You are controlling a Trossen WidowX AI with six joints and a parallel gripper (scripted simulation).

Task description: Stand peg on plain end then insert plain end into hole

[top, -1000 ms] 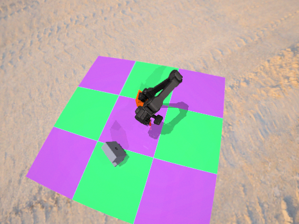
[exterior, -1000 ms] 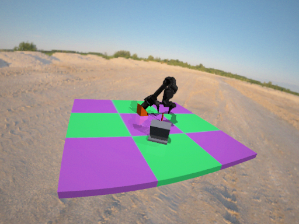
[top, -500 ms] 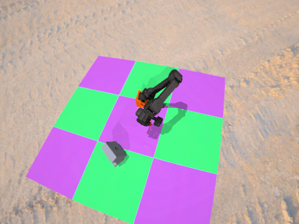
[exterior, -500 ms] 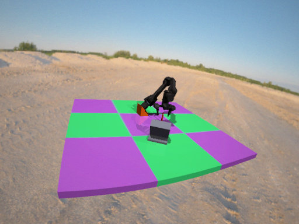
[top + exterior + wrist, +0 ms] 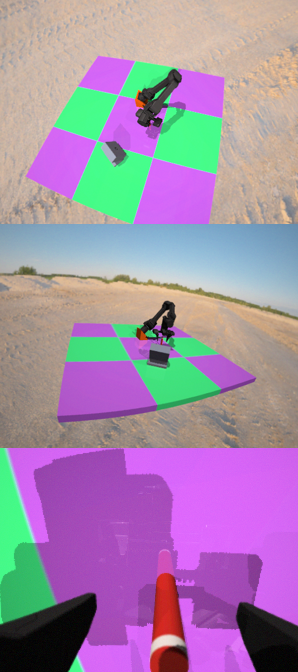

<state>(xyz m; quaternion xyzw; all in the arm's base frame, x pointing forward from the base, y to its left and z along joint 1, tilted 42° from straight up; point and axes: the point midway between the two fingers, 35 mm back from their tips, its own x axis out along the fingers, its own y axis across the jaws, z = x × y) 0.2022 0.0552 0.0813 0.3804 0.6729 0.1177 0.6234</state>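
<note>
Now: the grey sloped panel 26 cm ahead of my gripper tip, 20 cm to the right of it and 3 cm above it. Round my gripper tip: peg: 2 cm above.
</note>
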